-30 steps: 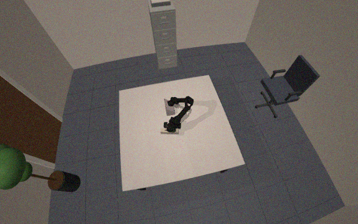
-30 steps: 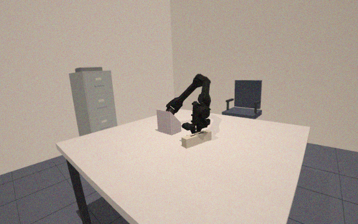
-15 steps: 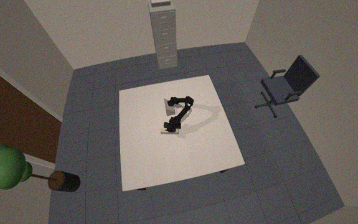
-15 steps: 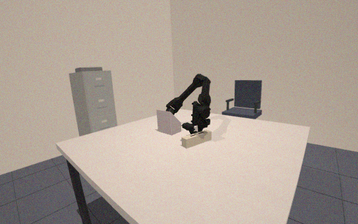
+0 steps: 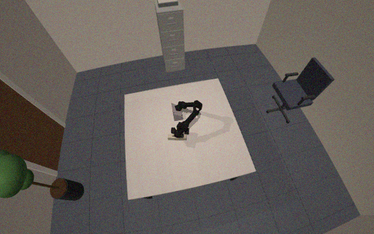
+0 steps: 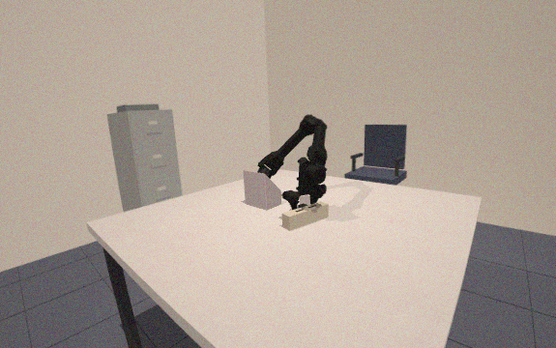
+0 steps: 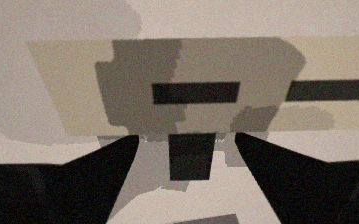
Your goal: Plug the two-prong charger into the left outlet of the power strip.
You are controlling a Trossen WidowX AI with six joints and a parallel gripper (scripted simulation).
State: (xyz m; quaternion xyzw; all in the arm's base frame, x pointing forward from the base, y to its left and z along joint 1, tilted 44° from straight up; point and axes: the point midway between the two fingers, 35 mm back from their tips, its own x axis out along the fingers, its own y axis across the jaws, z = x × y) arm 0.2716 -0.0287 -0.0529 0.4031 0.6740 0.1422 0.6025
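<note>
My gripper tip is 2 cm short of the two-prong charger, 1 cm to the left of it and 1 cm below it.
</note>
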